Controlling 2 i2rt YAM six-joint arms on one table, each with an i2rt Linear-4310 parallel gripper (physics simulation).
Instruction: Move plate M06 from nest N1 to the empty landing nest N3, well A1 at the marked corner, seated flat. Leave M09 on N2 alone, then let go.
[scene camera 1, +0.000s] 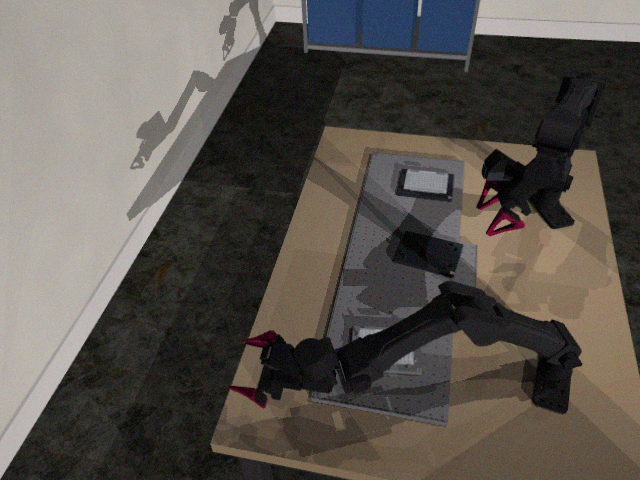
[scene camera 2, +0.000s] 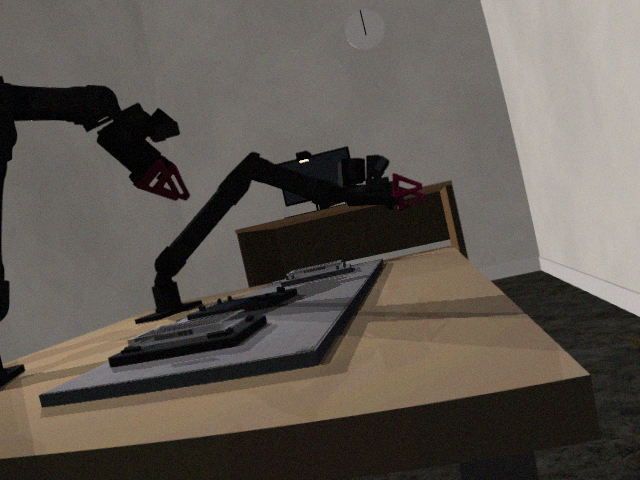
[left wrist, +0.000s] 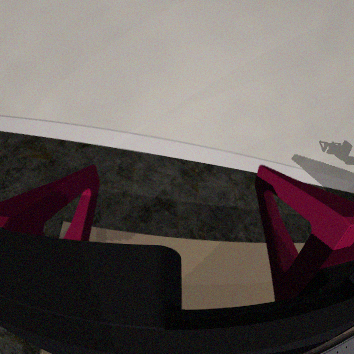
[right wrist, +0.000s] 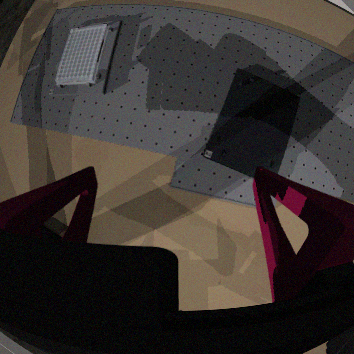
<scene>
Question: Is the right gripper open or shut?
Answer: Open.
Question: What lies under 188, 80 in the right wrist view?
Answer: A grey perforated baseplate.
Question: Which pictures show the left gripper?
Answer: Scene camera 1, scene camera 2 and the left wrist view only.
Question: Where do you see the left gripper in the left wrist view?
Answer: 176, 173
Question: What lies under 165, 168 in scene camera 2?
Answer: The right gripper.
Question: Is the left gripper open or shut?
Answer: Open.
</scene>
